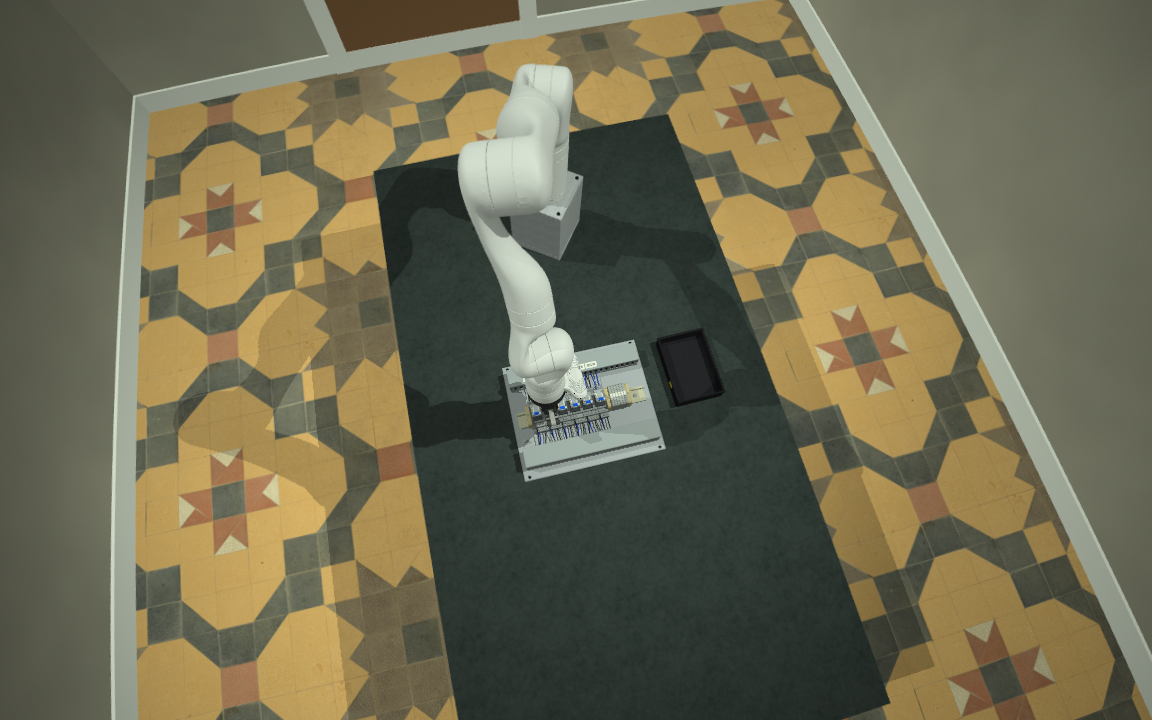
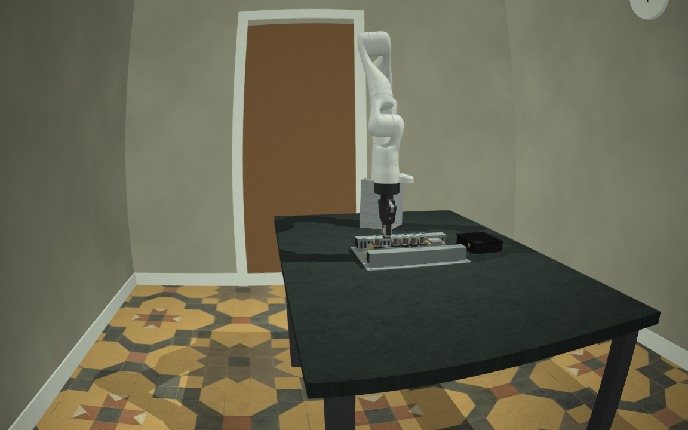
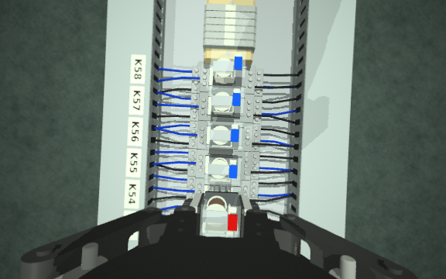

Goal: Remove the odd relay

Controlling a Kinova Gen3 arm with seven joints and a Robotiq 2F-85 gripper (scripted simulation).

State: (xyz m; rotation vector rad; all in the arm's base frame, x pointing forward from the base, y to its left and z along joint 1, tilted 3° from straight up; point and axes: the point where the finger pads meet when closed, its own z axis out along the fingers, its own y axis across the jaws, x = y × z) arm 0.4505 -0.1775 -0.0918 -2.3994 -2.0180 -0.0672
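The clear relay is 10 mm below my hand. Also, from my hand: panel: 80 mm below, 70 mm to the left, 10 mm ahead; then black parts tray: 340 mm to the left, 70 mm below, 20 mm ahead.
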